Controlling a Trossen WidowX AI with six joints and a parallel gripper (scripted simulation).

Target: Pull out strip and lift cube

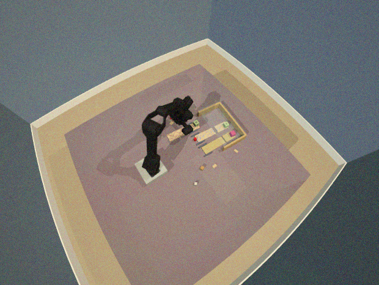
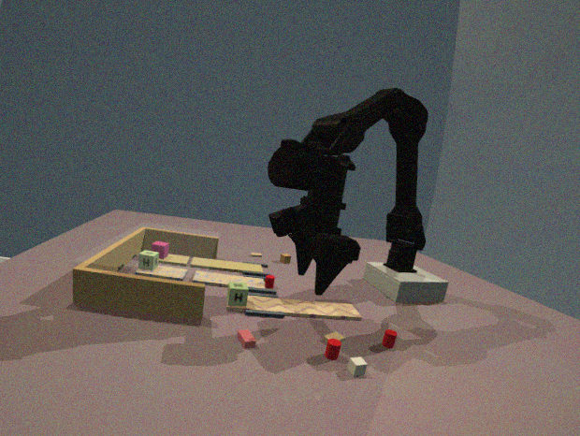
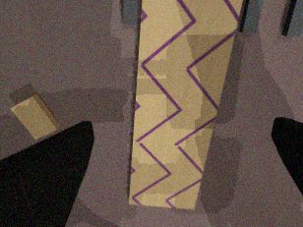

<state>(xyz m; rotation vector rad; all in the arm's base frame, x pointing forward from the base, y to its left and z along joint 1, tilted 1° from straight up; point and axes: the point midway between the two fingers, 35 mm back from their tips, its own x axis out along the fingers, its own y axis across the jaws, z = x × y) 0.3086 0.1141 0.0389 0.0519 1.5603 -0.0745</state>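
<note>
Now: gripper tip 120 mm short of the pink block, 90 mm to the right of it and 40 mm above it.
</note>
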